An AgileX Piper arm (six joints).
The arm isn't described. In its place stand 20 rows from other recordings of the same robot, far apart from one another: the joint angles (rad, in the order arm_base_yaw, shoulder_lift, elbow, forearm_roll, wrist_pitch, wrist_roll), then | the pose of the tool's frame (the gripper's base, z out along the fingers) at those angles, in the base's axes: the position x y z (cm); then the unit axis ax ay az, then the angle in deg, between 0 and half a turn.
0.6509, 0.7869, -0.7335, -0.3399, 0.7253, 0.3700 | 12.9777, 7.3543, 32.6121, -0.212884, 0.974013, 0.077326, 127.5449
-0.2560, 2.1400, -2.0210, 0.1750, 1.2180, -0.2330 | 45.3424, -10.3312, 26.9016, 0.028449, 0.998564, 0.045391, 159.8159
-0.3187, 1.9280, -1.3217, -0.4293, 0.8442, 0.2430 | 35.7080, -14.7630, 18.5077, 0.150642, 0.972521, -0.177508, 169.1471
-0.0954, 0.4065, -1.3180, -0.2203, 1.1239, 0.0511 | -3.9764, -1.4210, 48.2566, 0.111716, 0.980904, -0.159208, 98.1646
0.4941, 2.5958, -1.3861, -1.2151, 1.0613, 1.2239 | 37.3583, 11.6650, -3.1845, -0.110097, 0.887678, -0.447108, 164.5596
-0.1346, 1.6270, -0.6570, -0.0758, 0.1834, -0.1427 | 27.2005, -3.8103, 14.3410, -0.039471, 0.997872, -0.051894, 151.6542
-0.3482, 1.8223, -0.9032, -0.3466, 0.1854, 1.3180 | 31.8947, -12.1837, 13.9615, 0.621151, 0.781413, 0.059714, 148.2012
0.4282, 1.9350, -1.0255, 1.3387, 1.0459, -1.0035 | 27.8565, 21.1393, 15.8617, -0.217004, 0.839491, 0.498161, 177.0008
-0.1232, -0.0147, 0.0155, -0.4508, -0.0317, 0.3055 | 5.5104, -0.5557, 21.1437, -0.018509, 0.989724, -0.141785, 84.4616
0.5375, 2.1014, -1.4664, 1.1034, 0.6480, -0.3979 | 36.2105, 27.2913, 17.6292, -0.063935, 0.913263, 0.402321, 164.9163
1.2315, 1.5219, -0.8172, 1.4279, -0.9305, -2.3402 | 16.5392, 25.1580, 25.6688, -0.673822, 0.639483, -0.370169, 116.8541
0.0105, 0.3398, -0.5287, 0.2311, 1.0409, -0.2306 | 4.6774, 1.8477, 28.2042, -0.104080, 0.991557, 0.077338, 132.8726
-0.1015, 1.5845, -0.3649, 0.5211, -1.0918, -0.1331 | 24.4688, -6.5334, 17.8898, 0.308264, 0.927310, -0.212297, 98.1670
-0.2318, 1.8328, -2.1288, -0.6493, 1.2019, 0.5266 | 36.8266, -13.9657, 44.9472, 0.356876, 0.888882, -0.287278, 133.9495
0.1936, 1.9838, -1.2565, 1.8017, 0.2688, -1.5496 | 42.3941, 10.7090, 18.6060, -0.036653, 0.969562, 0.242089, 128.4731
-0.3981, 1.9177, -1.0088, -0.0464, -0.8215, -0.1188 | 37.9257, -15.6146, 20.6729, 0.103379, 0.963637, -0.246408, 93.7511
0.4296, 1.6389, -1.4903, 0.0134, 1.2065, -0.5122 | 30.5463, 14.1197, 32.1827, -0.452412, 0.891809, 0.000318, 162.6291
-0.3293, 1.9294, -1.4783, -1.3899, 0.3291, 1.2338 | 42.2164, -17.4845, 26.9587, 0.186514, 0.937116, -0.295002, 121.5850
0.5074, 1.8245, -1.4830, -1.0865, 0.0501, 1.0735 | 38.9939, 21.2172, 31.9950, -0.237666, 0.957872, 0.161231, 107.9274
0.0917, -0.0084, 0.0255, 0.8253, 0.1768, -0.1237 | 5.4688, 1.6838, 19.4182, 0.218405, 0.894722, 0.389580, 103.7653
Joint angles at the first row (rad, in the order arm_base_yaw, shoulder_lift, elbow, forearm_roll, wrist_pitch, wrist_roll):
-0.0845, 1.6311, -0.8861, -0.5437, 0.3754, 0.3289
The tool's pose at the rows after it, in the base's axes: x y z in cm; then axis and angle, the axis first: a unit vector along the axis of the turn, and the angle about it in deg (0 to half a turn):
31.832, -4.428, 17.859, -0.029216, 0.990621, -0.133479, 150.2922
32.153, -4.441, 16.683, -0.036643, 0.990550, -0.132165, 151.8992
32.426, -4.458, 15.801, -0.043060, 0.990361, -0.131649, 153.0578
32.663, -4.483, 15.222, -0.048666, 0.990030, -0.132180, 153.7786
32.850, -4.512, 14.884, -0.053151, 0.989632, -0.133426, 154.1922
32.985, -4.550, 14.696, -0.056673, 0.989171, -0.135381, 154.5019
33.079, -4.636, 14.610, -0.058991, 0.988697, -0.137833, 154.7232
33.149, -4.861, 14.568, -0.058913, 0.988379, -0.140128, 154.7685
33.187, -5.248, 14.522, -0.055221, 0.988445, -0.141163, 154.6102
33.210, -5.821, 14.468, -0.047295, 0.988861, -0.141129, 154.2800
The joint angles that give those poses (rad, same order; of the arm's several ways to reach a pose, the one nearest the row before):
-0.0845, 1.6769, -0.8877, -0.5571, 0.3670, 0.3289
-0.0845, 1.7163, -0.8897, -0.5677, 0.3576, 0.3289
-0.0845, 1.7472, -0.8935, -0.5776, 0.3506, 0.3289
-0.0845, 1.7694, -0.8987, -0.5874, 0.3461, 0.3289
-0.0845, 1.7838, -0.9038, -0.5964, 0.3441, 0.3291
-0.0845, 1.7929, -0.9085, -0.6047, 0.3452, 0.3296
-0.0858, 1.7984, -0.9126, -0.6125, 0.3478, 0.3300
-0.0919, 1.8022, -0.9158, -0.6196, 0.3471, 0.3305
-0.1040, 1.8054, -0.9174, -0.6235, 0.3407, 0.3309
-0.1225, 1.8088, -0.9187, -0.6239, 0.3294, 0.3314

